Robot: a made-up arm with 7 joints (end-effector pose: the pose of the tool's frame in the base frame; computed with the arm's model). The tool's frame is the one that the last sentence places.
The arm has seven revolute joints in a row. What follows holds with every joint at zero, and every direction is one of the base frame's. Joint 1 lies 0.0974 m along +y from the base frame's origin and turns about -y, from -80 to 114.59 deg. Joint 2 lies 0.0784 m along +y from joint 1 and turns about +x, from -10 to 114.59 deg. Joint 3 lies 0.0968 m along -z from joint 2 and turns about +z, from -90 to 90 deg. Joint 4 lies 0.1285 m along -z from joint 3 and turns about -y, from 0 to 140 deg. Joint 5 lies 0.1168 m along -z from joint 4 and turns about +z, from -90 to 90 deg. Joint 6 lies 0.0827 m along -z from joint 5 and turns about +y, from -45 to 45 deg. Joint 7 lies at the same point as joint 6 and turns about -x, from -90 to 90 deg. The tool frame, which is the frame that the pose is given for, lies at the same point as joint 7; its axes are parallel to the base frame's.
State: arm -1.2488 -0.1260 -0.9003 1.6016 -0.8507 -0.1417 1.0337
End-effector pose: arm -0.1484 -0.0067 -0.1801 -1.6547 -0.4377 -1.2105
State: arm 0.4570 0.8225 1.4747 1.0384 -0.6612 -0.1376 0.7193
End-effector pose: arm 0.0575 0.5315 -0.0796 1.0946 -1.3427 0.3013
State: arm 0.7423 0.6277 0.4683 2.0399 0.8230 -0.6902 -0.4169
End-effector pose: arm 0.1590 0.3202 0.0615 0.1828 2.5599 -0.6538
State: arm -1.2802 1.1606 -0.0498 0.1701 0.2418 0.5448 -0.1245
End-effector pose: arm -0.1530 0.5620 -0.0810 1.2805 1.3472 -0.4599
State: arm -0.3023 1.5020 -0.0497 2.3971 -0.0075 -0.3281 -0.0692
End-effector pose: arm 0.1253 0.2537 -0.0517 0.0867 -1.8882 -1.7792
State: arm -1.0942 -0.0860 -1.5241 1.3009 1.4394 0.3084 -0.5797
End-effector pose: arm -0.2278 -0.0395 -0.1277 -0.8621 1.0767 0.1655
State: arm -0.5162 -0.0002 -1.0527 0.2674 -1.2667 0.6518 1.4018
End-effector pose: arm -0.1835 0.1299 -0.3762 -0.5224 1.7198 -1.6069
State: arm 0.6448 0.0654 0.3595 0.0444 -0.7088 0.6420 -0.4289
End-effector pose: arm 0.2612 0.2067 -0.3335 0.7072 -0.0790 -0.2202
